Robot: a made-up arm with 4 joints. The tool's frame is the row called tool. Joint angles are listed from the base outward. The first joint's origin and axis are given. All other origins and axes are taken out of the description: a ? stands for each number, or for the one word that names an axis. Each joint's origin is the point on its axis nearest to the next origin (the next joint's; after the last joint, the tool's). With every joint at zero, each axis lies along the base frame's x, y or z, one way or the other. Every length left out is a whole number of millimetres.
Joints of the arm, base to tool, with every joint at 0 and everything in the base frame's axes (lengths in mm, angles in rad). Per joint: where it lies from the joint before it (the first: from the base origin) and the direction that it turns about. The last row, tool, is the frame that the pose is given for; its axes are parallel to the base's.
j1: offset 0 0 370 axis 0 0 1
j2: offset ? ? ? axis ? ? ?
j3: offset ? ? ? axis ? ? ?
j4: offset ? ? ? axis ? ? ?
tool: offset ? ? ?
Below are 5 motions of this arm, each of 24 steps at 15 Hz.
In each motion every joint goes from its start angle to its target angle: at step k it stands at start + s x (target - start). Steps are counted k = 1, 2, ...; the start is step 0. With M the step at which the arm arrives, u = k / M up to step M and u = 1 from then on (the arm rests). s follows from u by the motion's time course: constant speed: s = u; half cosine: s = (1 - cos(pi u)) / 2; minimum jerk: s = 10 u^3 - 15 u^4 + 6 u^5.
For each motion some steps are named. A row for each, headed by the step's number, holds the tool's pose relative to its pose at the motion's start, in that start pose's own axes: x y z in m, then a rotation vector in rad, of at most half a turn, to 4 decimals.
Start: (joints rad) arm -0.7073 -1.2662 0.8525 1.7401
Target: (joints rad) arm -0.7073 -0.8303 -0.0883 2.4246
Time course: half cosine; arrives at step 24
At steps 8, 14, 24:
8: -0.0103 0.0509 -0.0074 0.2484 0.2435 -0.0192
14: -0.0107 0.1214 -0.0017 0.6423 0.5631 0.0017
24: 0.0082 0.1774 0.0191 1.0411 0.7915 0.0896

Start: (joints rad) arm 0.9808 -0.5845 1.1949 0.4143
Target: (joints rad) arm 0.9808 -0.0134 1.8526 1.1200
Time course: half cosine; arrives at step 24
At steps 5, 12, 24:
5: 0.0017 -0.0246 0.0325 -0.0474 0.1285 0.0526
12: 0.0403 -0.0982 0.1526 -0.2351 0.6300 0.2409
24: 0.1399 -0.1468 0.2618 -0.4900 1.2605 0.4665

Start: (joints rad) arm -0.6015 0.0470 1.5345 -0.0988
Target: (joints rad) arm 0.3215 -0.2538 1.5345 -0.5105
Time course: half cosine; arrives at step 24
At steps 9, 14, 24:
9: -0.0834 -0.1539 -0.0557 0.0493 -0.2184 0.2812
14: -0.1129 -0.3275 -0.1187 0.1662 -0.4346 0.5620
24: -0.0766 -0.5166 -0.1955 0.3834 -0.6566 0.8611

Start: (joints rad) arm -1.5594 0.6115 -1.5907 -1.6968
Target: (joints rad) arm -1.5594 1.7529 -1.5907 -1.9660
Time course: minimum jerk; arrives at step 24
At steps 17, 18, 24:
17: -0.2216 0.0064 -0.3211 -0.0047 -1.1957 -0.0191
18: -0.2228 0.0069 -0.3442 -0.0051 -1.2644 -0.0202
24: -0.2207 0.0078 -0.3930 -0.0060 -1.4104 -0.0226

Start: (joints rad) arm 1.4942 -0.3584 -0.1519 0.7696
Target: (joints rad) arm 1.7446 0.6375 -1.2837 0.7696
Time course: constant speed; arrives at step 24
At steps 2, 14, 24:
2: -0.0091 0.0177 0.0065 -0.0076 -0.0100 -0.1110
14: 0.0416 0.1051 0.0024 -0.0324 -0.2624 -0.7189
24: 0.1880 0.1015 -0.0042 0.0095 -0.6961 -1.0741

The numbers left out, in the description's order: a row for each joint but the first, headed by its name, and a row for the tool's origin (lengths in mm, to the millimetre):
j2: xyz -410 30 0, axis -1 0 0
j3: xyz 0 -80 -120, axis 0 0 1
j4: xyz -340 -70 0, axis 0 1 0
tool: xyz -80 0 90

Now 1 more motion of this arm.
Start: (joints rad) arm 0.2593 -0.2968 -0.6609 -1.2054
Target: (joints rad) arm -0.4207 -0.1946 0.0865 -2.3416
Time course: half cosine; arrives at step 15
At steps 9, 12, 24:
9: -0.1485 0.1234 -0.0626 0.0606 -0.8750 0.0132
12: -0.1687 0.1786 -0.1033 0.0877 -1.1976 0.0254
24: -0.1711 0.2005 -0.1198 0.0999 -1.3184 0.0305

